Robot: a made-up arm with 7 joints.
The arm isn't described. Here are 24 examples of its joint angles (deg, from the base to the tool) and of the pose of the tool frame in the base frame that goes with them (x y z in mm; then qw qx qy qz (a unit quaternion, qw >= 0)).
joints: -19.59 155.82 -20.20 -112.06 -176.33 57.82 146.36
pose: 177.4 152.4 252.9 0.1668 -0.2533 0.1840 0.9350
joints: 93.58 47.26 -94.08 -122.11 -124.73 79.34 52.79
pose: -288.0 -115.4 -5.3 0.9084 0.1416 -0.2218 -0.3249
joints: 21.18 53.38 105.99 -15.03 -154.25 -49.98 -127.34
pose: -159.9 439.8 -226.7 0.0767 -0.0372 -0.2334 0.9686
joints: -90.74 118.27 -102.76 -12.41 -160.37 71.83 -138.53
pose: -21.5 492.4 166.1 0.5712 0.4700 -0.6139 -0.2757
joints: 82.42 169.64 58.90 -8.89 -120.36 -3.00 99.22
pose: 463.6 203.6 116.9 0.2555 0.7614 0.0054 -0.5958
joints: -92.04 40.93 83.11 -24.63 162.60 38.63 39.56
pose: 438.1 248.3 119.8 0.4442 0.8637 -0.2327 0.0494
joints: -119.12 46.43 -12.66 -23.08 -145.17 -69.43 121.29
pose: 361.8 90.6 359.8 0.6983 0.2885 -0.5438 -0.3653
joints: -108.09 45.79 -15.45 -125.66 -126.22 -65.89 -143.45
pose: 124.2 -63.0 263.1 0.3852 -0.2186 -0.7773 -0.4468
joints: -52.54 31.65 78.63 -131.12 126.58 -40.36 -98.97
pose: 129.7 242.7 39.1 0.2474 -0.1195 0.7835 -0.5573
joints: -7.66 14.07 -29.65 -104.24 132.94 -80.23 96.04
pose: 249.8 -64.6 -264.5 0.4348 0.5478 0.0635 -0.7120
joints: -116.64 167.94 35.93 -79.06 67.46 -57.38 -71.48
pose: -432.7 69.5 27.1 0.7947 -0.5265 -0.0049 -0.3021
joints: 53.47 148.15 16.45 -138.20 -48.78 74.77 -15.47
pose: 225.6 106.2 -34.6 0.1126 -0.6947 0.1749 0.6886
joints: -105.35 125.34 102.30 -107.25 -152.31 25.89 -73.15
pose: -278.2 220.8 -59.3 0.6666 -0.0845 0.3663 0.6437
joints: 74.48 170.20 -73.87 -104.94 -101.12 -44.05 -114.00
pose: 128.9 333.9 82.9 0.4597 0.7703 0.4211 0.1342
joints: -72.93 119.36 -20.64 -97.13 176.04 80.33 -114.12
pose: 106.5 217.6 306.9 0.1608 0.0348 -0.5546 -0.8157
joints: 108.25 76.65 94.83 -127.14 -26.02 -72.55 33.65
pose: 82.4 266.1 88.9 0.3746 -0.0748 -0.3338 -0.8618
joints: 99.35 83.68 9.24 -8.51 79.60 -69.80 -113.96
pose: -227.4 439.9 157.5 0.0562 0.5460 0.4866 -0.6797
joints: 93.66 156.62 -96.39 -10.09 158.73 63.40 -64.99
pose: 344.7 371.1 117.1 0.3622 0.5979 0.7022 -0.1355
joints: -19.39 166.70 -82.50 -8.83 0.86 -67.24 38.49
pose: -131.3 166.2 474.6 0.6272 0.7243 0.1122 -0.2633
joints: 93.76 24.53 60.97 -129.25 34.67 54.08 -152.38
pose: -174.0 224.6 -19.0 0.3946 0.1211 0.4413 -0.7968
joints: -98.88 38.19 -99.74 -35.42 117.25 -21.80 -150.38
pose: 507.0 3.8 60.6 0.0474 0.7519 -0.3098 -0.5800
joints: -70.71 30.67 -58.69 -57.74 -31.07 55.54 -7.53
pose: 471.2 -65.8 -80.5 0.4337 0.6784 -0.3771 -0.4578
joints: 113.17 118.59 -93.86 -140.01 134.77 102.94 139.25
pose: -149.3 140.4 134.1 0.6189 -0.5203 -0.5665 0.1590
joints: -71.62 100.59 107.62 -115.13 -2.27 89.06 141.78
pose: -202.1 253.3 81.9 0.6067 0.7109 0.3450 -0.0868
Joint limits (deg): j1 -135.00..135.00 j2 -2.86..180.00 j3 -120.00..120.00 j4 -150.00..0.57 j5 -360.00..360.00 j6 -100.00..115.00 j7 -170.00..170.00
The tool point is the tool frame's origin. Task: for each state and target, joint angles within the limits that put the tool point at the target. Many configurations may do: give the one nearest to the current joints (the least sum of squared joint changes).
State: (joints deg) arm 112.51 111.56 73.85 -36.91 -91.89 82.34 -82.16
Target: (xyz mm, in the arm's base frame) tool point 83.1 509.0 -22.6
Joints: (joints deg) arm 135.00 124.08 43.93 -27.41 -91.89 82.34 -82.16
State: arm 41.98 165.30 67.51 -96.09 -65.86 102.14 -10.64
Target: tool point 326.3 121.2 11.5
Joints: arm 64.03 141.60 46.03 -110.91 -65.86 102.14 -10.64
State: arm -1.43 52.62 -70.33 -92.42 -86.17 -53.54 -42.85
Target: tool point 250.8 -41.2 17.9
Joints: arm -58.43 48.41 -37.88 -137.37 -86.17 -53.54 -42.85
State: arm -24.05 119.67 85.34 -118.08 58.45 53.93 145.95
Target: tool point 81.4 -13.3 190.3
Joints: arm 3.86 134.34 65.34 -149.89 58.45 53.93 145.95
